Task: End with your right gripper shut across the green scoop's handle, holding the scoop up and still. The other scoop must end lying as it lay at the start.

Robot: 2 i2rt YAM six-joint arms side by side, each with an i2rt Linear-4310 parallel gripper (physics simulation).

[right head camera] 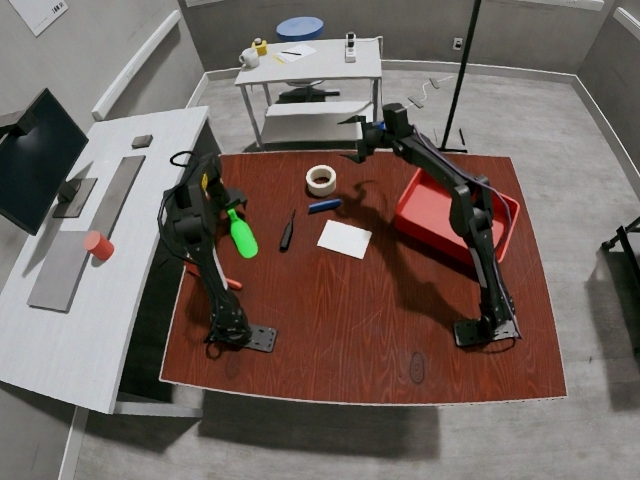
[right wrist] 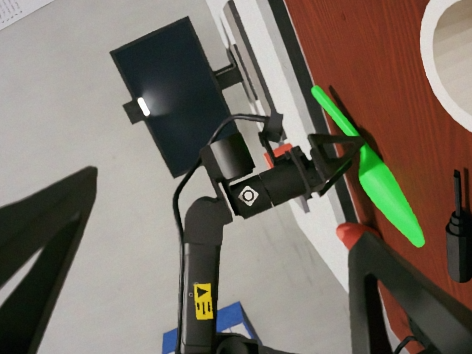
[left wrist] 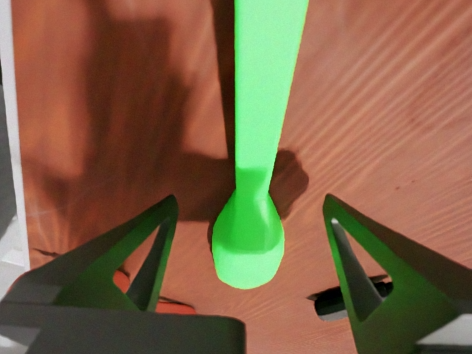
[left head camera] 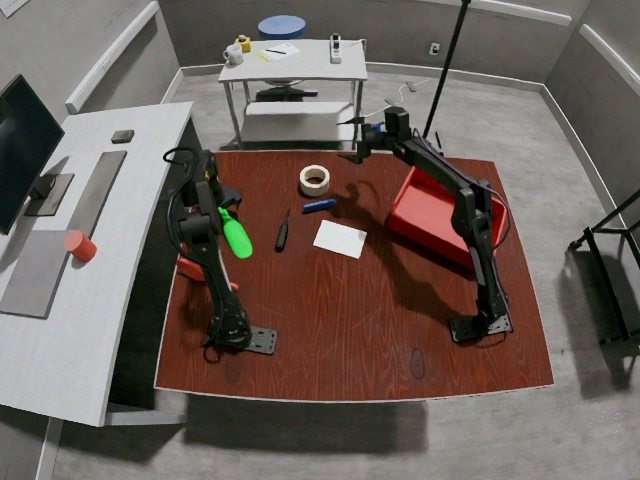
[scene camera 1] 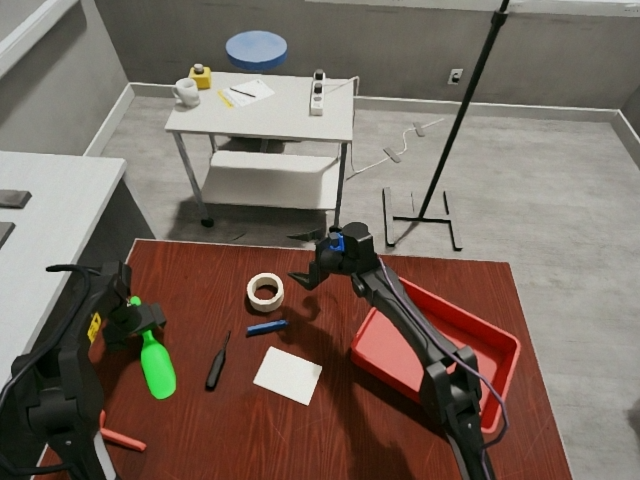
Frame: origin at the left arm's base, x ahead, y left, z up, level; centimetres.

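Seen in the pictures: left gripper, fingertip midpoint: [right head camera: 232, 217] [right wrist: 356, 151] [left wrist: 248, 201] [left head camera: 224, 216] [scene camera 1: 145, 336]; right gripper, fingertip midpoint: [right head camera: 339, 139] [right wrist: 235, 214] [left head camera: 337, 139] [scene camera 1: 287, 254]; left arm's base, origin of the base link: [right head camera: 243, 334] [left head camera: 242, 336]; right arm's base, origin of the base link: [right head camera: 486, 329] [left head camera: 479, 325].
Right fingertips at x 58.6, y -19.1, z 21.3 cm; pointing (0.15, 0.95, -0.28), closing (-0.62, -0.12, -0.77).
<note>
Offsets run from my right fingertips to a thing's top centre.
The green scoop @(dx -22.1, dy +33.0, dz -17.9 cm) [left head camera: 237, 240] [right head camera: 243, 240] [scene camera 1: 158, 369] [left wrist: 250, 235] [right wrist: 385, 192] lies on the brown table at the left, bowl toward the table's front. My left gripper [left wrist: 248, 201] [right wrist: 356, 151] is open and points down over its handle, with a finger on either side in the left wrist view. Nothing is between them; their exact height is unclear. The red scoop @(dx -42.2, dy +33.8, dz -14.4 cm) [left head camera: 191, 269] [right head camera: 234, 283] [scene camera 1: 124, 439] [right wrist: 352, 234] lies nearer the front left, partly hidden by the left arm. My right gripper [left head camera: 339, 140] [right head camera: 340, 140] [scene camera 1: 288, 255] is open and empty, raised above the table's back edge.
A tape roll @(dx -1.8, dy +6.9, dz -16.5 cm) [left head camera: 314, 180] [scene camera 1: 265, 292], a blue pocket tool @(dx -11.5, dy +3.4, dz -18.3 cm) [left head camera: 318, 205] [scene camera 1: 266, 327], a black screwdriver @(dx -22.0, dy +13.6, dz -18.6 cm) [left head camera: 282, 235] [scene camera 1: 217, 364] and white paper @(dx -22.7, dy -4.6, dz -20.8 cm) [left head camera: 340, 238] [scene camera 1: 287, 375] lie mid-table. A red tray @(dx -10.8, dy -40.0, dz -12.5 cm) [left head camera: 429, 237] [scene camera 1: 385, 373] stands at the right under the right arm.
</note>
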